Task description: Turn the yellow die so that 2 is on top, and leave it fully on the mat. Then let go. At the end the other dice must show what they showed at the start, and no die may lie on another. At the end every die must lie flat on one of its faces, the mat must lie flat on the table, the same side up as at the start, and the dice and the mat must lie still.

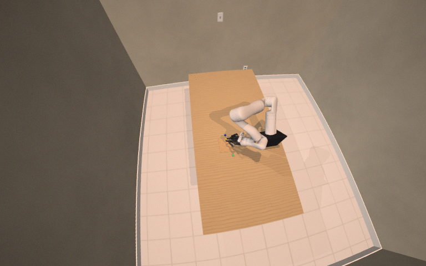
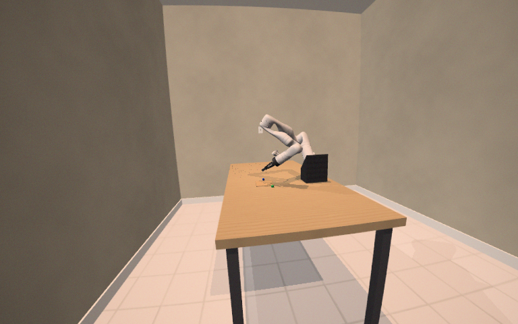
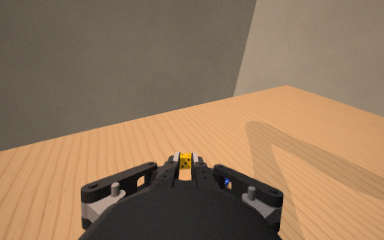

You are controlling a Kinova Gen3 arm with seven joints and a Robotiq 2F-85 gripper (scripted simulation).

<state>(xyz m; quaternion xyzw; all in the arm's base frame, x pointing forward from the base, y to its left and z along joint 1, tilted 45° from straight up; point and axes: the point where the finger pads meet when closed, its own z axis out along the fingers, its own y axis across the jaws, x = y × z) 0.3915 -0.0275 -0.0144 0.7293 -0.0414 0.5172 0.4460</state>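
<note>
Right now the tan mat is 10 mm to the left of my hand and 120 mm below it. Also, from my hand: green die: 40 mm behind, 120 mm to the left, 110 mm below; then blue die: 90 mm to the right, 110 mm below; then yellow die: 10 mm ahead, 10 mm to the right, 10 mm below.
</note>
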